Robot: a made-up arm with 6 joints.
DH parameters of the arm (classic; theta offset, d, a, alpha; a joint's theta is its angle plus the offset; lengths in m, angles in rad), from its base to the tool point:
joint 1: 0 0.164 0 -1.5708
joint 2: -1.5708 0 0.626 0
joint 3: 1.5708 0.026 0 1.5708
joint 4: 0 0.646 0 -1.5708
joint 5: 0 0 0 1.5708
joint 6: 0 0.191 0 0
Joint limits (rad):
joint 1: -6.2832..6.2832
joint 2: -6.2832..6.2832
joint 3: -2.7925..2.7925
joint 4: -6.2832..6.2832
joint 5: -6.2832..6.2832
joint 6: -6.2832..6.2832
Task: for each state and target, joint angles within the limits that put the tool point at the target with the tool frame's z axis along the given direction. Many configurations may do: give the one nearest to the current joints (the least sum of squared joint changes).
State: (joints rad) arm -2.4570 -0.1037 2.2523 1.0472 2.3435 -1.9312
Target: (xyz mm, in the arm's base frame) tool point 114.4 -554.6 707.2 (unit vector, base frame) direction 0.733 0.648 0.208
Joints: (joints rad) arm -1.6468 0.0700 1.6892 1.6773 2.3864 -1.9312
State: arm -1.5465 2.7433 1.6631 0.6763 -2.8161 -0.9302
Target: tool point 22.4 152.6 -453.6 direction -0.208 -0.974 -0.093
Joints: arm -1.6767 2.6404 1.9932 0.5470 -2.9405 -0.9302
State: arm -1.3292 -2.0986 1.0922 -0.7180 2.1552 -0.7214
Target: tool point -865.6 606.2 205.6 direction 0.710 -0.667 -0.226
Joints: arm -0.6114 -1.7169 0.4218 -1.2563 2.9953 -0.7214
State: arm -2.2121 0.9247 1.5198 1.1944 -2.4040 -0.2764
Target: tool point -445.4 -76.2 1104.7 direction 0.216 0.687 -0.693
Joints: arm -2.7878 0.1048 0.6941 1.8916 -2.4974 -0.2764
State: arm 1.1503 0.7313 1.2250 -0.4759 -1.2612 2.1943
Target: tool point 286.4 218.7 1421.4 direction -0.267 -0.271 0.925
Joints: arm 0.6156 -0.0426 0.8312 0.0728 -1.1742 2.1943
